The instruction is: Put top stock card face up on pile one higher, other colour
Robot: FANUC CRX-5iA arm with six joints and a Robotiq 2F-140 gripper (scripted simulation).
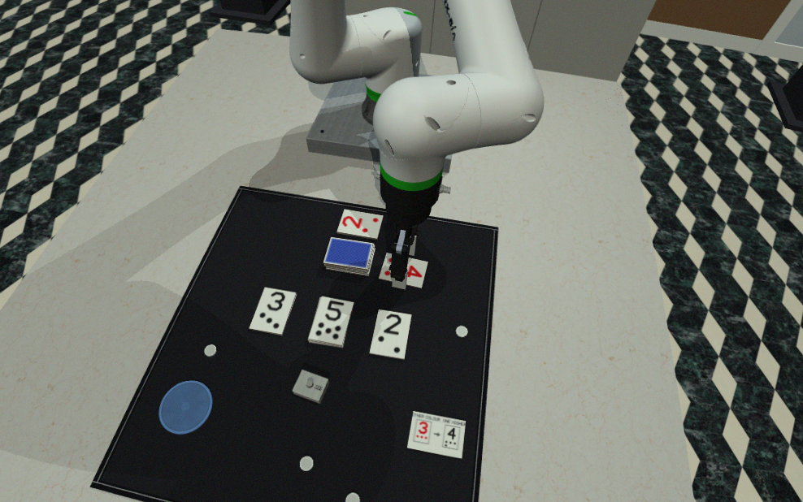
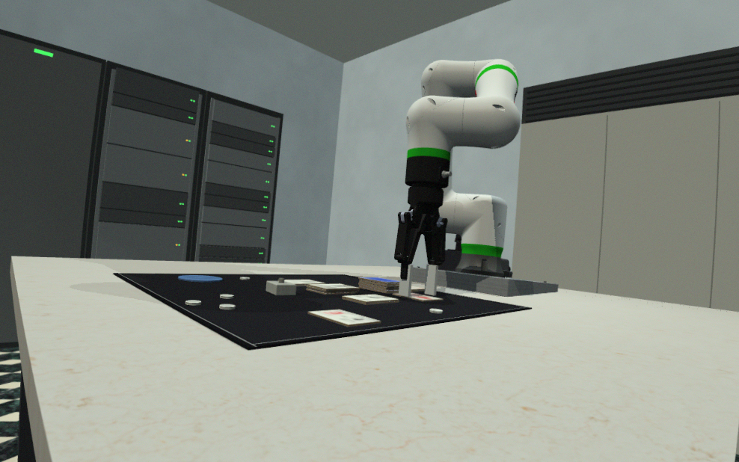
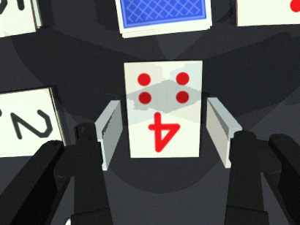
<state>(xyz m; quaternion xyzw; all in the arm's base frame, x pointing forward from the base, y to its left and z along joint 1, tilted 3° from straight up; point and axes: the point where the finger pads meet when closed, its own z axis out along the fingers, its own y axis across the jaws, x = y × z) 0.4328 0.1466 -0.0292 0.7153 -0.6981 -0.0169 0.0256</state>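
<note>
My hand is 18 cm short of the black card cloth, 10 cm to the left of it and 5 cm above it. Also, from my hand: rule card 29 cm ahead, 13 cm to the left, 3 cm below; then grey box 27 cm ahead, 9 cm to the right, 2 cm below.
</note>
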